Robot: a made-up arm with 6 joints.
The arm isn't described. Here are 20 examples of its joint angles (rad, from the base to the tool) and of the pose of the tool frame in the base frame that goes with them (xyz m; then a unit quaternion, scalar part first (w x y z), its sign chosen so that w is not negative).
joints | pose
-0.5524 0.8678 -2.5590 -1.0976 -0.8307 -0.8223 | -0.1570 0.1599 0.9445 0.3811 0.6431 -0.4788 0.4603
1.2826 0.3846 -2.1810 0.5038 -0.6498 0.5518 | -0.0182 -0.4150 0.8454 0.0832 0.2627 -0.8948 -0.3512
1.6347 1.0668 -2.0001 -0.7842 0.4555 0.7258 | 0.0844 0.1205 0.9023 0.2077 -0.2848 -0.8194 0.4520
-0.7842 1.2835 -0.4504 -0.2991 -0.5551 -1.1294 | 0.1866 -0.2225 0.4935 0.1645 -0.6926 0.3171 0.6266
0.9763 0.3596 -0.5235 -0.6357 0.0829 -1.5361 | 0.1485 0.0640 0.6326 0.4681 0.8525 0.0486 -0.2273
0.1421 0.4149 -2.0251 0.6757 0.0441 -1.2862 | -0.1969 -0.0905 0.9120 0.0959 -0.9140 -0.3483 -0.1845
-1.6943 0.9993 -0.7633 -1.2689 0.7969 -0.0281 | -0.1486 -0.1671 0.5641 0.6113 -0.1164 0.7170 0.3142
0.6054 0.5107 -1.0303 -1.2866 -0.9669 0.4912 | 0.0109 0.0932 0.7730 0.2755 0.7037 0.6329 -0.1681
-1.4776 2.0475 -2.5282 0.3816 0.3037 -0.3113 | 0.0389 -0.4381 0.7772 0.6034 -0.7779 0.1738 0.0238
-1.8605 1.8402 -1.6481 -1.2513 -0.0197 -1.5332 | -0.1539 -0.4115 0.6276 0.0356 0.0248 -0.7131 -0.6997
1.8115 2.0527 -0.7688 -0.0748 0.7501 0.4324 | 0.0198 0.1197 0.3310 0.1553 0.2244 -0.2163 -0.9374
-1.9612 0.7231 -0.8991 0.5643 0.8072 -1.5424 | -0.0345 -0.1516 0.5992 0.6065 -0.4815 0.4664 0.4275
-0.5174 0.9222 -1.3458 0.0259 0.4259 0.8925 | 0.1765 -0.1367 0.7562 0.7648 -0.4983 -0.3908 0.1185
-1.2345 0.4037 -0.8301 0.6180 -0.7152 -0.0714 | -0.0575 -0.0971 0.8100 0.3185 -0.8904 -0.0983 -0.3101
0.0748 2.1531 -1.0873 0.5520 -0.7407 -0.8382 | 0.4229 -0.0879 0.3984 0.4183 -0.6783 0.0073 0.6040
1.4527 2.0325 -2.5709 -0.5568 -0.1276 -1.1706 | 0.1061 0.3691 0.8545 0.2287 0.8562 0.4574 -0.0733
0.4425 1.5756 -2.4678 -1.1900 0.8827 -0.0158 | 0.2778 -0.0572 0.8614 0.3290 -0.8800 0.0225 0.3418
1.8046 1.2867 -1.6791 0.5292 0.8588 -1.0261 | -0.0489 0.2169 0.7065 0.4464 0.2186 0.6488 -0.5761
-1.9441 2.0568 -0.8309 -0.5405 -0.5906 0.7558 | -0.0830 -0.3280 0.3619 0.8969 -0.3995 0.1321 -0.1363
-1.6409 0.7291 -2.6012 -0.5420 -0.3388 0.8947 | 0.0414 0.2997 0.9233 0.2788 0.9570 -0.0133 0.0796
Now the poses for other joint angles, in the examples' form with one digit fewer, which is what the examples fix.
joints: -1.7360 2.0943 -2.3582 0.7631 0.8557 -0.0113
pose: -0.009 -0.422 0.658 0.861 -0.501 -0.074 -0.057
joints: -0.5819 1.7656 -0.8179 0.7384 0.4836 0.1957
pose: 0.224 -0.137 0.396 0.960 -0.008 -0.043 0.275
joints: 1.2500 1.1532 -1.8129 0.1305 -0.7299 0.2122
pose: 0.090 0.062 0.969 0.232 -0.202 -0.949 0.068
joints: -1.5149 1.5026 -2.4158 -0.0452 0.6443 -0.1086
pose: -0.007 -0.265 0.873 0.553 -0.776 0.305 0.000
